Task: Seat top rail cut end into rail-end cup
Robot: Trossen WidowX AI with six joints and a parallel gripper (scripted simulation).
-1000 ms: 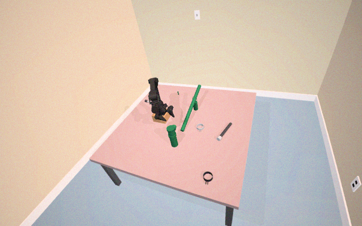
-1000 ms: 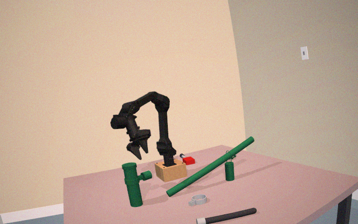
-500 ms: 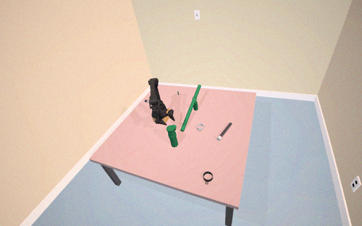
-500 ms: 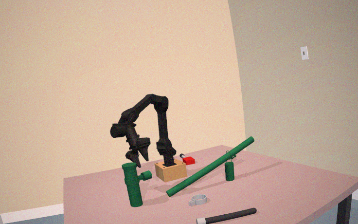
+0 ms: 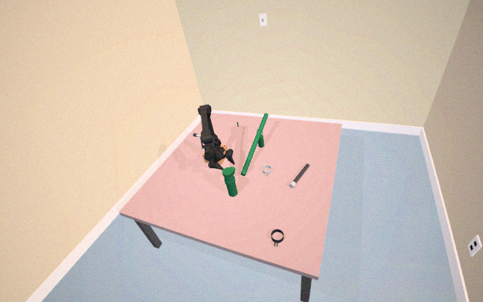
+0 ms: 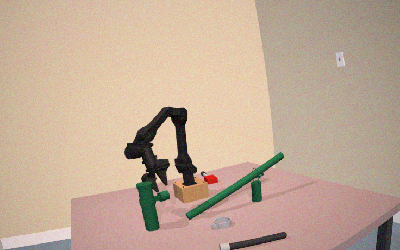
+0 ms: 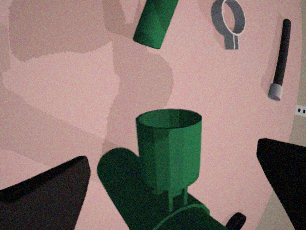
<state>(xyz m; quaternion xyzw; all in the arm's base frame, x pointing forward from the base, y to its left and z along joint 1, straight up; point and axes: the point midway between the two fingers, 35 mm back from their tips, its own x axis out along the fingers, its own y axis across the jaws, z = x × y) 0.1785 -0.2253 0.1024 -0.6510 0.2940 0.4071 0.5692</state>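
The rail-end cup lies 2 cm ahead of my gripper tip, 2 cm to the right of it and 3 cm below it. From my gripper tip the other things lie so: red tool (46 cm behind, 48 cm to the left, 14 cm below); then grey band (21 cm ahead, 15 cm to the left, 14 cm below); then short green post (10 cm ahead, 43 cm to the left, 5 cm below).
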